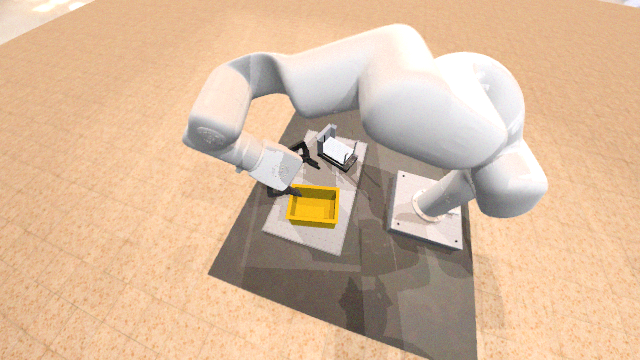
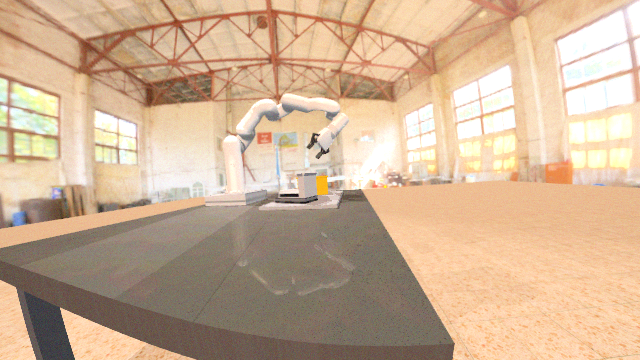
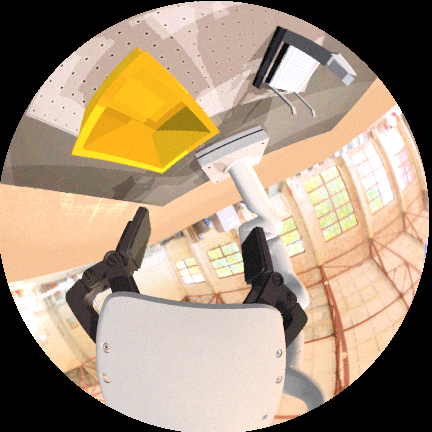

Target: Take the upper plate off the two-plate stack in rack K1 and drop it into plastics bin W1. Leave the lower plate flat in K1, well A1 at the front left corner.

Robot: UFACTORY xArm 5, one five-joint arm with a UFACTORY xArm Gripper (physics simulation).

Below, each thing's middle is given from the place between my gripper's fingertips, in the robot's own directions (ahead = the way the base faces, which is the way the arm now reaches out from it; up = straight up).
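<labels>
White plate (image 3: 295,67): my hand 180 mm above it, 270 mm to the left of it, 30 mm past it.
</labels>
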